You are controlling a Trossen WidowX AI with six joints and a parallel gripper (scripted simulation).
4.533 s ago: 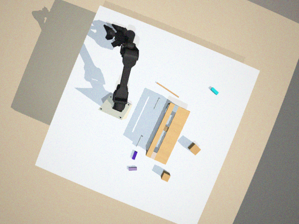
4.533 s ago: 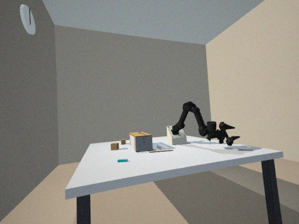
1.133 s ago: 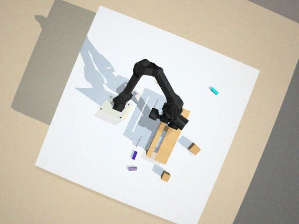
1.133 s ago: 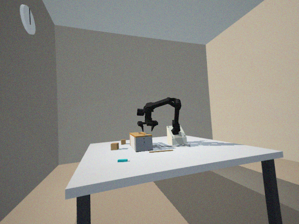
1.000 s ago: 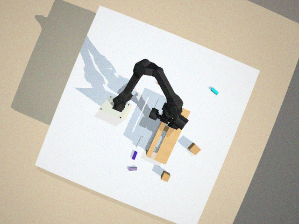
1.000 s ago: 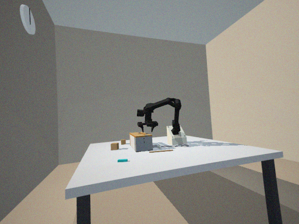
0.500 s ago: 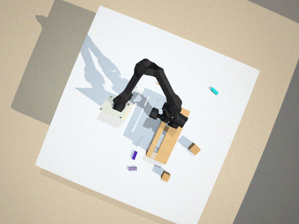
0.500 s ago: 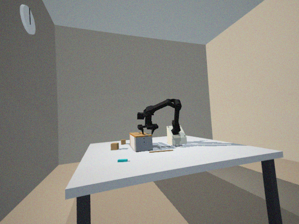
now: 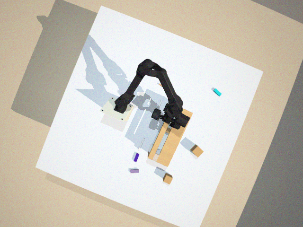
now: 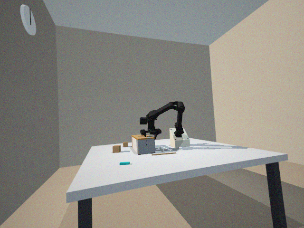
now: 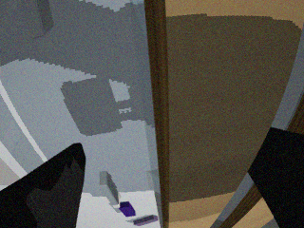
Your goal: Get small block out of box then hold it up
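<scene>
Now: the tan block 4 cm to the right of my gripper tip, 4 cm ahead of it and 1 cm below it. The rest, counted from my gripper tip: purple block 31 cm to the right, 9 cm below, 8 cm behind; then box 6 cm to the right, 3 cm below, 3 cm ahead; then thin wooden stick 22 cm to the left, 9 cm below, 4 cm behind.
</scene>
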